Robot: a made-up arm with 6 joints.
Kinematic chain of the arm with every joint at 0, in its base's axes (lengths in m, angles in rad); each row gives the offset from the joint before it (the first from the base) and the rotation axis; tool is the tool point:
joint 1: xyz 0 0 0.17 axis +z
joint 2: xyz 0 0.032 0 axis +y
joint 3: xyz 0 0 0.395 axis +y
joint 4: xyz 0 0 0.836 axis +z
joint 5: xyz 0 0 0 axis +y
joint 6: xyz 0 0 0.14 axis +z
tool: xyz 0 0 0
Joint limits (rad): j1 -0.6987..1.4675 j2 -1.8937..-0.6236 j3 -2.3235..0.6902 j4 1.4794..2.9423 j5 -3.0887..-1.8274 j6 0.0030..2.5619
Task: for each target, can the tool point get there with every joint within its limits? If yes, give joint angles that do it. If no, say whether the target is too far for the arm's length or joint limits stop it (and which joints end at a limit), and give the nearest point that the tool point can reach.
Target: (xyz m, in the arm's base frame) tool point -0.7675 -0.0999 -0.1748
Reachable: yes | joints 0.1051 -1.0071 -1.5028 2.0554 -2.7189 2.0080
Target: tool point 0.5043 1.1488 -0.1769
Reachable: no: joint limits stop it (at a limit: joint 2, joint 3, joint 4, joint 5) | nearest point 0.1411 0.3214 -0.3248 | short by 0.916 m
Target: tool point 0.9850 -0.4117 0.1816
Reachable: no: joint limits stop it (at a limit: joint 2, joint 3, joint 4, joint 5) | nearest point 0.3239 -0.1354 -0.3248 | short by 0.877 m
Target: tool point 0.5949 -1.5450 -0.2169
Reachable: no: too far | nearest point -0.0164 -1.1609 -0.1332 | short by 0.727 m
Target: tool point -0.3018 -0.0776 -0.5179
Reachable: yes | joints 0.0246 -1.4005 -1.9266 2.0646 -2.1645 1.3433
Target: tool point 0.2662 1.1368 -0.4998
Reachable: no: joint limits stop it (at a limit: joint 1, joint 2, joint 3, joint 4, joint 5) | nearest point 0.1369 0.3232 -0.3248 | short by 0.842 m
